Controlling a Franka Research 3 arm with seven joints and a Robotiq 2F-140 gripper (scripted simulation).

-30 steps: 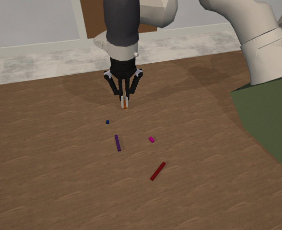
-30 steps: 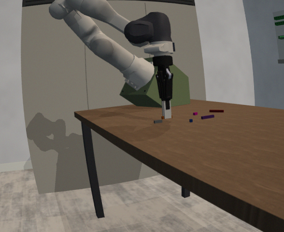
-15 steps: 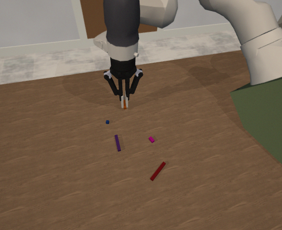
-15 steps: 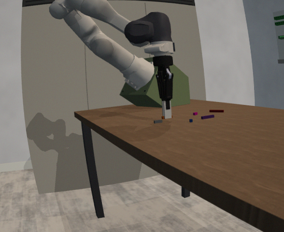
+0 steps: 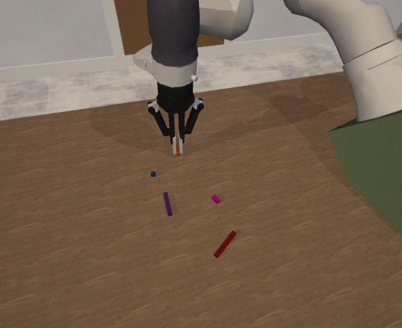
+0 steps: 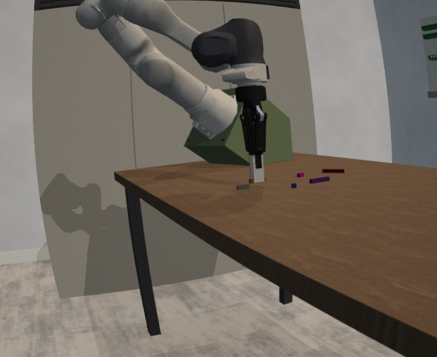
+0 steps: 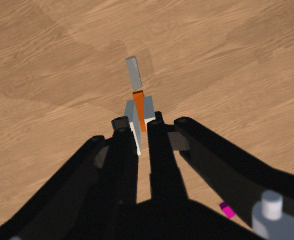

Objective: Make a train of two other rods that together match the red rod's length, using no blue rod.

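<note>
The grey rod is 4 cm to the right of my hand, 4 cm below it and 1 cm behind it. The rest, counted from my hand: orange rod: 3 cm below; blue rod: 9 cm ahead, 4 cm to the left, 4 cm below; purple rod: 14 cm to the left, 8 cm ahead, 4 cm below.
</note>
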